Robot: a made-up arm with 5 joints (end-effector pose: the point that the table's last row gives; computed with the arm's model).
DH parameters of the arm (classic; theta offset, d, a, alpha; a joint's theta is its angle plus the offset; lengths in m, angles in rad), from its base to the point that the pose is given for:
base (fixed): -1.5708 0.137 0 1.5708
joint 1: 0 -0.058 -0.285 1.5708
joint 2: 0 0.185 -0.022 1.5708
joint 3: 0 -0.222 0.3 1.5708
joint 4: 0 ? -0.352 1.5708
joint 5: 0 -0.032 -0.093 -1.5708
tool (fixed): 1.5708 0.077 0 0
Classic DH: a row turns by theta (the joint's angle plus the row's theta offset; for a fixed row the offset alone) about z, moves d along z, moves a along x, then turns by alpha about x.
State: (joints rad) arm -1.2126 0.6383 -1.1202 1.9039 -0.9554
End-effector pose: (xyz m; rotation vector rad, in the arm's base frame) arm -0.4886 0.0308 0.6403 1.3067 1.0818 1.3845
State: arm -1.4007 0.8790 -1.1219 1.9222 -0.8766
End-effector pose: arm -0.4330 -0.0509 0.7651 1.5990 1.0096 1.3814
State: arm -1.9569 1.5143 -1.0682 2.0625 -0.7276
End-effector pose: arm -0.1900 -0.4939 0.8380 2.4874 0.8124 1.4261
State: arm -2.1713 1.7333 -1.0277 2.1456 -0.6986
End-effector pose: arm -0.0967 -0.6642 0.7375 -2.6290 -0.6659 -1.3318
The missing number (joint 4, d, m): -0.146
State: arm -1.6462 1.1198 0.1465 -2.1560 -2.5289
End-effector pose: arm -0.3269 0.3927 0.3175 0.2774 1.2153 2.8352
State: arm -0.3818 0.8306 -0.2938 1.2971 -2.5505
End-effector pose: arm -0.4000 0.5280 0.0510 2.6967 0.7438 -0.0177
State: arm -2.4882 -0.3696 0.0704 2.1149 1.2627
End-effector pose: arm -0.3568 0.5632 0.2492 0.5551 -2.4338 -0.8422
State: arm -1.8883 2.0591 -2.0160 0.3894 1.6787
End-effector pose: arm 0.0078 -0.0615 0.8636 -0.6320 0.5566 2.1923
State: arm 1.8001 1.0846 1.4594 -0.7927 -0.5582
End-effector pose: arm 0.1368 -0.2851 -0.0410 0.6142 -1.2995 -0.3067
